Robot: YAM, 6 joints.
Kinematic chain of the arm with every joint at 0, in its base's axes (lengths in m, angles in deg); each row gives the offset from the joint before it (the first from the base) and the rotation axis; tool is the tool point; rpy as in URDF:
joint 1: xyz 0 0 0.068 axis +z
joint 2: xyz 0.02 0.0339 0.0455 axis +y
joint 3: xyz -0.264 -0.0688 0 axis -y
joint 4: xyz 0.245 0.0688 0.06 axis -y
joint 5: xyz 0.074 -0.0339 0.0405 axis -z
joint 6: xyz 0.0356 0 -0.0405 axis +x
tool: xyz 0 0 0 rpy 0 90 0
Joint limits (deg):
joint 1: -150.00..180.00
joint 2: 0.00..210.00
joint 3: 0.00..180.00
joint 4: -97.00..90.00
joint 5: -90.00..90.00
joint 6: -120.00..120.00
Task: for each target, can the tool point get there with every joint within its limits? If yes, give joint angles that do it. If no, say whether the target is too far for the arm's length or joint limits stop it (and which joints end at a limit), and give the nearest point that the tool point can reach.
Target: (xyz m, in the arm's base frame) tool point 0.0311 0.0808 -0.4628
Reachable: no: joint limits stop it (at a limit: joint 2) | nearest point 0.0448 0.1163 -0.3584 | short by 0.111 m
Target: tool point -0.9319 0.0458 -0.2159
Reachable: no: too far | nearest point -0.6080 0.0299 -0.0989 | short by 0.345 m
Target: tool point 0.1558 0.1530 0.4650
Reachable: yes | joints 35.48 76.51 100.69 -70.11 -73.82 -97.39
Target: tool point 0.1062 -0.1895 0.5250
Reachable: yes | joints -65.63 71.01 72.16 67.13 -31.43 59.14
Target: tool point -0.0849 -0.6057 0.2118
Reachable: yes | joints -96.74 154.63 131.64 36.82 21.76 -28.58
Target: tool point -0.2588 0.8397 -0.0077
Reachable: no: too far | nearest point -0.1884 0.6113 0.0260 | short by 0.241 m
